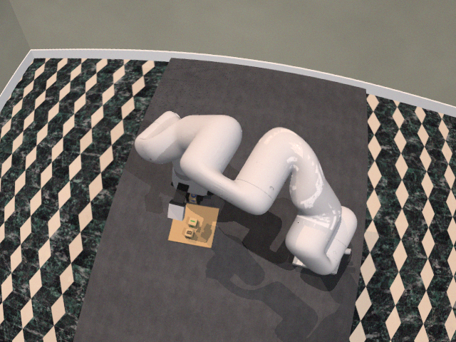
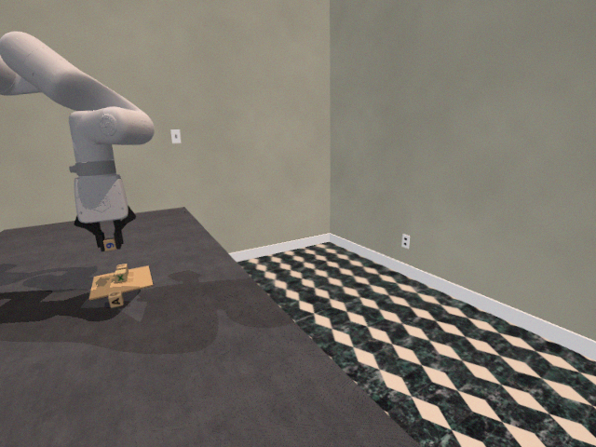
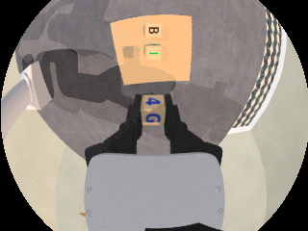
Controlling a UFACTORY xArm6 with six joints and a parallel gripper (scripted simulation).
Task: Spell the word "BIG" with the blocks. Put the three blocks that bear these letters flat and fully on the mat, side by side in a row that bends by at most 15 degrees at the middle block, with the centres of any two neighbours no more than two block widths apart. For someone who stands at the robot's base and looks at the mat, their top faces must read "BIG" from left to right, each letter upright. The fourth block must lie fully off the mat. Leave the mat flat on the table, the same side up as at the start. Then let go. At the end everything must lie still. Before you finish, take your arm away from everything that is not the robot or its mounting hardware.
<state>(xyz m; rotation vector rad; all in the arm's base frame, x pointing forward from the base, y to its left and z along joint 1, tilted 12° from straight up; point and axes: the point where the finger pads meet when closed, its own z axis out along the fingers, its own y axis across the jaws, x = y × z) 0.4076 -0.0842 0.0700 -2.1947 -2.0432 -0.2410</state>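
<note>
Right now the tan mat is 4 cm to the left of my hand and 12 cm below it. Also, from my hand: B block (1 cm ahead, 8 cm to the left, 11 cm below); G block (1 cm below).
</note>
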